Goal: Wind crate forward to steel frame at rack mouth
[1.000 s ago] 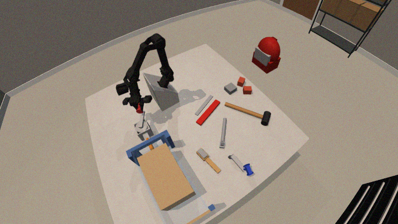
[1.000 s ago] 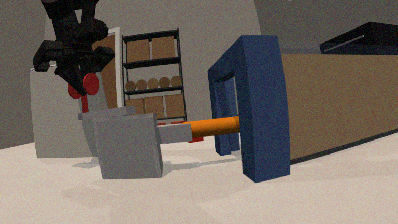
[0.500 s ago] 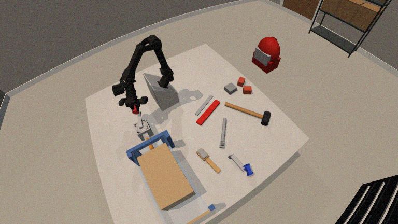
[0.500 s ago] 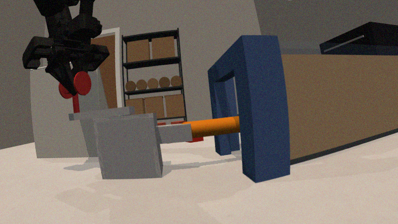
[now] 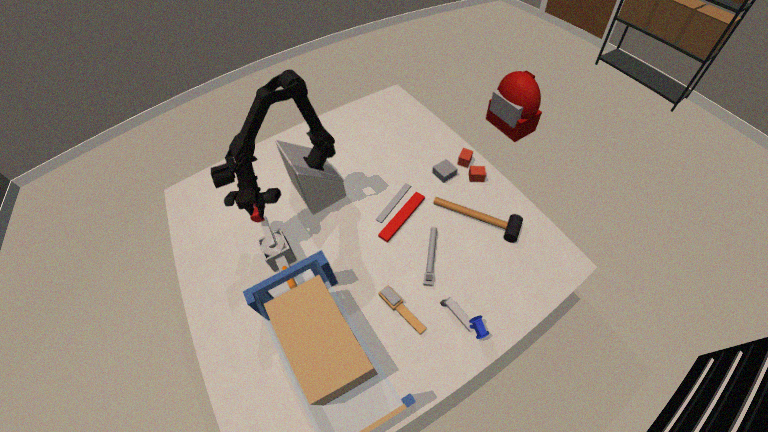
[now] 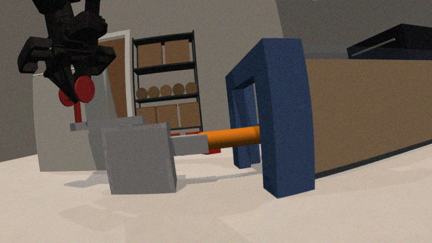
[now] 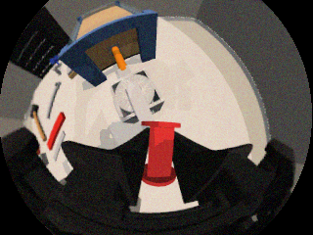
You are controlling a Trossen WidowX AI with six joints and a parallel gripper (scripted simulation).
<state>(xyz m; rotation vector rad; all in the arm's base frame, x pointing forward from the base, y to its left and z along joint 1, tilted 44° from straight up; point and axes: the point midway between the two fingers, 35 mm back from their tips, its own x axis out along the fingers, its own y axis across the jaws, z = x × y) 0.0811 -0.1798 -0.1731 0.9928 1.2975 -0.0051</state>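
Right now the red-knobbed crank is 20 mm ahead of my gripper tip, 10 mm to the left of it and 30 mm below it. Round my gripper tip: grey winch: 70 mm ahead, 100 mm below; then red knob: 20 mm behind, 10 mm to the left; then blue steel frame: 250 mm ahead, 10 mm to the left, 20 mm below.
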